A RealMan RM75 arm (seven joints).
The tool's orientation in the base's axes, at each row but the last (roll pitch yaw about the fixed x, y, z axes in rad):
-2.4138 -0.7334 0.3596
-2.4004 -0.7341 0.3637
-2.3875 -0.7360 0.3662
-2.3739 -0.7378 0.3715
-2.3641 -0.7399 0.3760
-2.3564 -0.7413 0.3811
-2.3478 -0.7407 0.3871
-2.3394 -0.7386 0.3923
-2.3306 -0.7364 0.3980
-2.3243 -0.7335 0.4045
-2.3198 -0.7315 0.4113
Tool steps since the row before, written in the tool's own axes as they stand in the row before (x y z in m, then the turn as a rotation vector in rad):
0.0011 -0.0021 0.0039 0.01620 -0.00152 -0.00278
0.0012 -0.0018 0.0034 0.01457 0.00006 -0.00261
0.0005 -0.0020 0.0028 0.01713 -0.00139 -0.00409
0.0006 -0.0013 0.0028 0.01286 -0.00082 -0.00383
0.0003 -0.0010 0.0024 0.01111 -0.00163 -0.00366
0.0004 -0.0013 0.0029 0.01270 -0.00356 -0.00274
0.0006 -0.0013 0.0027 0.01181 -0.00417 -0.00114
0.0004 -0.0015 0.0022 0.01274 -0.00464 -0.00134
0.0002 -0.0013 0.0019 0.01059 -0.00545 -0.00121
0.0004 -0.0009 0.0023 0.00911 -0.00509 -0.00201
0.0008 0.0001 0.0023 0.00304 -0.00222 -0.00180
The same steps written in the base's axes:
0.0002 0.0045 -0.0004 0.00958 0.00284 0.01314
0.0004 0.0040 -0.0002 0.00957 0.00171 0.01116
-0.0004 0.0034 -0.0002 0.01003 0.00193 0.01441
0.0001 0.0031 -0.0004 0.00753 0.00071 0.01111
0.0000 0.0026 -0.0005 0.00580 0.00078 0.01026
-0.0001 0.0032 -0.0006 0.00569 0.00290 0.01186
-0.0001 0.0030 -0.0003 0.00492 0.00428 0.01075
-0.0004 0.0027 -0.0001 0.00519 0.00459 0.01173
-0.0005 0.0022 -0.0001 0.00316 0.00445 0.01066
-0.0001 0.0025 -0.0004 0.00230 0.00318 0.00988
0.0009 0.0022 -0.0007 0.00025 0.00032 0.00415

